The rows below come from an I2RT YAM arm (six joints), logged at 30 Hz.
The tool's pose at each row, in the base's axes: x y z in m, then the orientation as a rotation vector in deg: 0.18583, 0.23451, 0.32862, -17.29, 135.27, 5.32; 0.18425, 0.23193, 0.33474, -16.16, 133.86, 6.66; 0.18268, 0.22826, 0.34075, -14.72, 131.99, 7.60; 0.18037, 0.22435, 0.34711, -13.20, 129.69, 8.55; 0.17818, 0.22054, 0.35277, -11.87, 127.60, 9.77; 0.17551, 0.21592, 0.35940, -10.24, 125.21, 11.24; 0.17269, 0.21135, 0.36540, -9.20, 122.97, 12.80; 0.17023, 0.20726, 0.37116, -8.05, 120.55, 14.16; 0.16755, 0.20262, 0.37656, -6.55, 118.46, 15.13; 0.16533, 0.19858, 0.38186, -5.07, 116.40, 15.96
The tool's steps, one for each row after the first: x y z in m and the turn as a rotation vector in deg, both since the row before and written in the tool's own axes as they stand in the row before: -0.00264, -0.00224, -0.00588, -0.55, -1.60, 1.03; -0.00259, -0.00320, -0.00593, -0.15, -2.06, 1.10; -0.00259, -0.00319, -0.00664, -0.12, -2.49, 1.13; -0.00249, -0.00307, -0.00597, -0.40, -2.25, 1.13; -0.00319, -0.00362, -0.00701, -0.48, -2.57, 1.42; -0.00299, -0.00345, -0.00663, -0.78, -2.34, 1.07; -0.00333, -0.00293, -0.00602, -0.61, -2.51, 1.08; -0.00323, -0.00333, -0.00603, -0.18, -2.22, 1.22; -0.00365, -0.00276, -0.00533, -0.10, -2.18, 1.18
